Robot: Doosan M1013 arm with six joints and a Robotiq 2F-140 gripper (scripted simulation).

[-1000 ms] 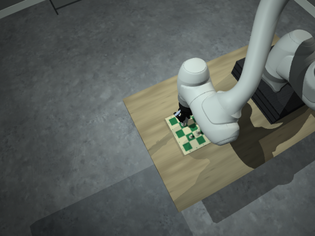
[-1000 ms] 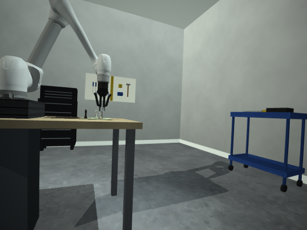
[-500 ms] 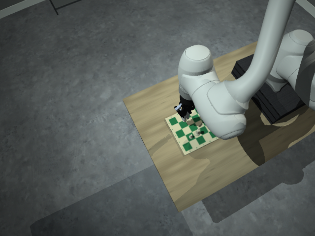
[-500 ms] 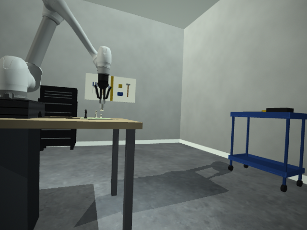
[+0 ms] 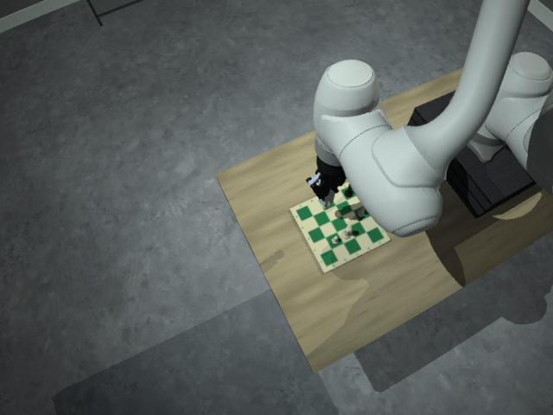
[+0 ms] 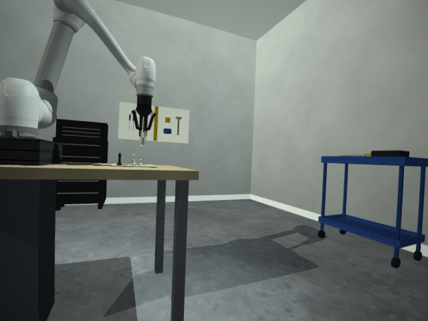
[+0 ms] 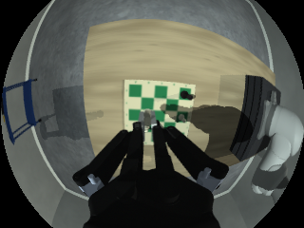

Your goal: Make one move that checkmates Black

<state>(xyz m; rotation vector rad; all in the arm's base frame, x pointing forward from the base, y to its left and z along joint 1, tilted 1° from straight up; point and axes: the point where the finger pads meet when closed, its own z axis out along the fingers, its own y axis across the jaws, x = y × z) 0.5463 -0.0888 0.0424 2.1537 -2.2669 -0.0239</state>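
The black piece lies 12 cm below my hand, 12 cm behind it and 2 cm to the right of it. From my hand the other things lie so: chessboard 16 cm below, 4 cm to the left, 3 cm behind.
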